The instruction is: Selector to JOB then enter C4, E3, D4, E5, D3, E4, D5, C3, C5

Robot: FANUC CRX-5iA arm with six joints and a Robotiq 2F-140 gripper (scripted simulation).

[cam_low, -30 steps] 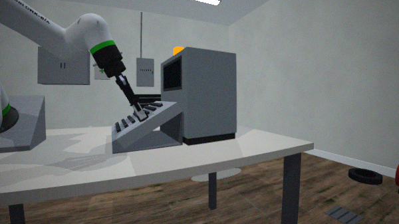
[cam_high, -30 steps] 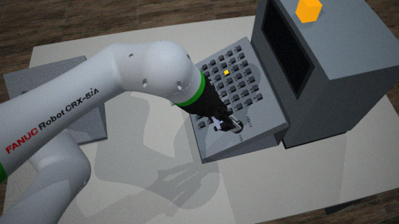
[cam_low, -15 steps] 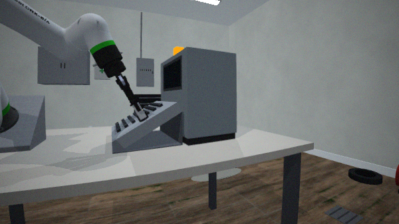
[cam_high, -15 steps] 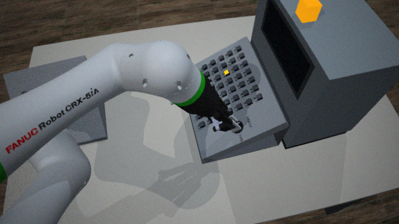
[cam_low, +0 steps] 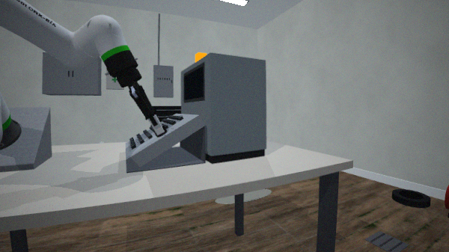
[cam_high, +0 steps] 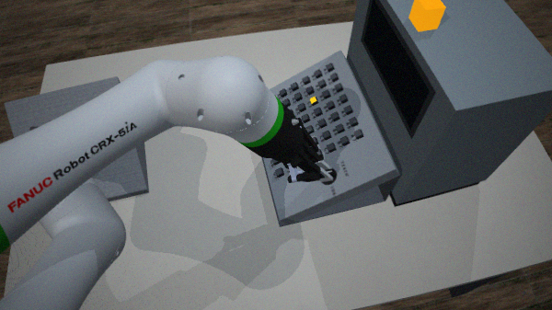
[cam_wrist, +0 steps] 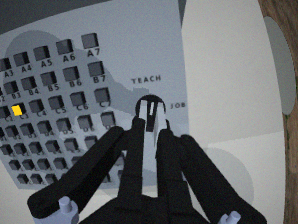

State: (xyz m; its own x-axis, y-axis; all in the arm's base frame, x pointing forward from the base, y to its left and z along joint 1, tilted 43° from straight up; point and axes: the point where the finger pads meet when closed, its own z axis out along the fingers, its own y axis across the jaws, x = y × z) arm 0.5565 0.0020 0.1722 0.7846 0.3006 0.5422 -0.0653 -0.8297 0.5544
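Right now the selector knob is 20 mm ahead of my hand and 20 mm below it. From my hand the other things lie so: grey keypad: 20 mm ahead, 120 mm to the left, 70 mm below.
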